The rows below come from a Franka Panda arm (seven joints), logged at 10 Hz.
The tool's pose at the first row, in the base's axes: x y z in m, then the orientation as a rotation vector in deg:
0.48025 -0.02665 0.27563 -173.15 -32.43 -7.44
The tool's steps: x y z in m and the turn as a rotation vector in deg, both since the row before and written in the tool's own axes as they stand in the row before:
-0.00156 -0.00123 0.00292 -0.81 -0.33 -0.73
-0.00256 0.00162 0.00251 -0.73 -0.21 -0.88
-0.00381 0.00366 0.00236 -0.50 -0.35 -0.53
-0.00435 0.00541 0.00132 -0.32 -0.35 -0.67
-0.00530 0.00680 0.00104 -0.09 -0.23 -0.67
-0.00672 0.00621 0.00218 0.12 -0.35 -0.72
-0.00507 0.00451 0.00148 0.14 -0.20 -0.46
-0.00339 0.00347 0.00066 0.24 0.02 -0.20
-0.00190 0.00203 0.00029 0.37 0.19 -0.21
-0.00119 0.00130 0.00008 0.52 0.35 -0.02
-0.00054 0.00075 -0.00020 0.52 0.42 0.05
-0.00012 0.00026 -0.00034 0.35 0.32 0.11
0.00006 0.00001 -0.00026 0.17 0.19 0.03
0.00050 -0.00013 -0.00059 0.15 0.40 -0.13
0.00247 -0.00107 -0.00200 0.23 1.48 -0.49
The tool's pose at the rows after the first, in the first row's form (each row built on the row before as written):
0.47856 -0.02583 0.27264 -173.83 -33.66 -7.24
0.47698 -0.02812 0.26986 -174.35 -35.11 -7.20
0.47507 -0.03284 0.26711 -174.77 -36.01 -6.86
0.47332 -0.03947 0.26540 -174.98 -37.10 -6.45
0.47132 -0.04780 0.26395 -174.93 -38.15 -6.14
0.46795 -0.05617 0.26130 -174.69 -39.25 -5.57
0.46539 -0.06237 0.25949 -174.46 -39.94 -5.22
0.46389 -0.06695 0.25862 -174.16 -40.20 -5.16
0.46309 -0.06960 0.25820 -173.69 -40.44 -5.31
0.46260 -0.07129 0.25803 -173.10 -40.36 -5.64
0.46244 -0.07221 0.25817 -172.51 -40.16 -6.07
0.46243 -0.07252 0.25849 -172.13 -39.91 -6.41
0.46247 -0.07252 0.25875 -171.93 -39.82 -6.63
0.46283 -0.07223 0.25939 -171.64 -39.96 -7.17
0.46443 -0.07035 0.26166 -170.85 -40.51 -9.30

